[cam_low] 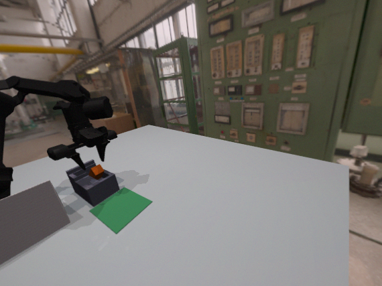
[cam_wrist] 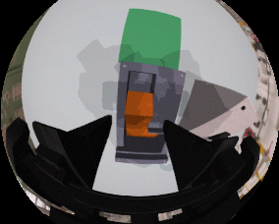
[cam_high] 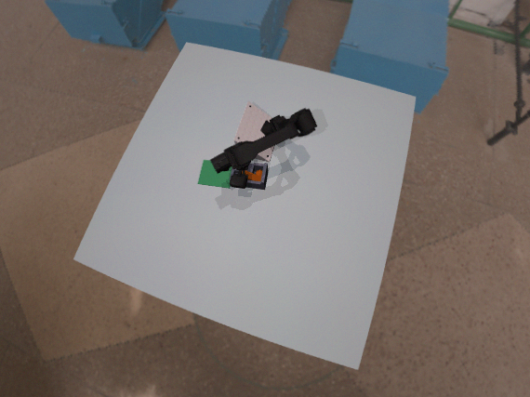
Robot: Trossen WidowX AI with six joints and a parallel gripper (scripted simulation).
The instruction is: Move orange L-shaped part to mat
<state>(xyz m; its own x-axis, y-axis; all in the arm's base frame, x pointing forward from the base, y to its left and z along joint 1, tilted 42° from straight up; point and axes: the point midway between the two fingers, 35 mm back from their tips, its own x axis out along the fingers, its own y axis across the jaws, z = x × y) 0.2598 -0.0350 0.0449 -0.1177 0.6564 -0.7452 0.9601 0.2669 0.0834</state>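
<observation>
Right now my gripper tip is 20 mm past the orange L-shaped part, 30 mm to the right of it and 60 mm above it. Round my gripper tip: green mat: 20 mm ahead, 140 mm to the right, 110 mm below.
</observation>
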